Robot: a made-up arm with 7 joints. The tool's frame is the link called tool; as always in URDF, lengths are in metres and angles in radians.
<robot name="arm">
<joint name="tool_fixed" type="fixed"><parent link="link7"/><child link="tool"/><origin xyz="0.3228 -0.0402 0.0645" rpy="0 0 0"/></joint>
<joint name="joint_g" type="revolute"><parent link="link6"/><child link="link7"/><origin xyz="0.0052 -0.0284 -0.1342" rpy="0 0 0"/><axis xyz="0 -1 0"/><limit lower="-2.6" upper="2.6" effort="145" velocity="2.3"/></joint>
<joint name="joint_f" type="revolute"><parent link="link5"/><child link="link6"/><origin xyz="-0.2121 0.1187 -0.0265" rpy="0 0 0"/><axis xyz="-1 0 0"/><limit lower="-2.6" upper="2.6" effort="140" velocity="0.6"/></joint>
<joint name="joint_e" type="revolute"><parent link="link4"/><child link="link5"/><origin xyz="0.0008 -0.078 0.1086" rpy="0 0 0"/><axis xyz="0 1 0"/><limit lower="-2.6" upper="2.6" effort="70" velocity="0.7"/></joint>
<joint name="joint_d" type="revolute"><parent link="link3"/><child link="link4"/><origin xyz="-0.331 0.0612 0.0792" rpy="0 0 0"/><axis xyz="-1 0 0"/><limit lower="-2.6" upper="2.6" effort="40" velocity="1"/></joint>
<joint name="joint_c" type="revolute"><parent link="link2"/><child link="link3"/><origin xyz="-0.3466 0.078 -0.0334" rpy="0 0 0"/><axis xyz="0 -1 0"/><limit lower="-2.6" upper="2.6" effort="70" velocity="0.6"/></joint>
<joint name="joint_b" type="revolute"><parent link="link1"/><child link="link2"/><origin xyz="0.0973 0.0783 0.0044" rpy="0 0 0"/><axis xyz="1 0 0"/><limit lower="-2.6" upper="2.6" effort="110" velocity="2.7"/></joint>
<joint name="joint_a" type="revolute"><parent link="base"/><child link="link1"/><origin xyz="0 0 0.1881" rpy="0 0 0"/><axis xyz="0 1 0"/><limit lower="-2.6" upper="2.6" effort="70" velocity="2.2"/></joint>
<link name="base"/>
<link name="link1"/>
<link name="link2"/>
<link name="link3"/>
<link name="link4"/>
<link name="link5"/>
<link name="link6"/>
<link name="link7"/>
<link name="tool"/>
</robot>
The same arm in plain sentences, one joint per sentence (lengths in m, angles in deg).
The arm has seven revolute joints in a row. What follows holds with every joint at zero, and every direction is one of the base frame's.
The first joint is mounted 0.1881 m along +z from the base frame's origin and turns about +y, from -148.97 to 148.97 deg.
The second joint is mounted 0.0973 m along +x and 0.0783 m along +y and 0.0044 m along +z from the first joint and turns about +x, from -148.97 to 148.97 deg.
The third joint is mounted 0.3466 m along -x and 0.0780 m along +y and 0.0334 m along -z from the second joint and turns about -y, from -148.97 to 148.97 deg.
The fourth joint is mounted 0.3310 m along -x and 0.0612 m along +y and 0.0792 m along +z from the third joint and turns about -x, from -148.97 to 148.97 deg.
The fifth joint is mounted 0.0008 m along +x and 0.0780 m along -y and 0.1086 m along +z from the fourth joint and turns about +y, from -148.97 to 148.97 deg.
The sixth joint is mounted 0.2121 m along -x and 0.1187 m along +y and 0.0265 m along -z from the fifth joint and turns about -x, from -148.97 to 148.97 deg.
The seventh joint is mounted 0.0052 m along +x and 0.0284 m along -y and 0.1342 m along -z from the sixth joint and turns about -y, from -148.97 to 148.97 deg.
The tool frame, which is the frame that the pose is given for, is mounted 0.3228 m along +x and 0.0402 m along -y and 0.0645 m along +z from the seventh joint; its axes are parallel to the base frame's.

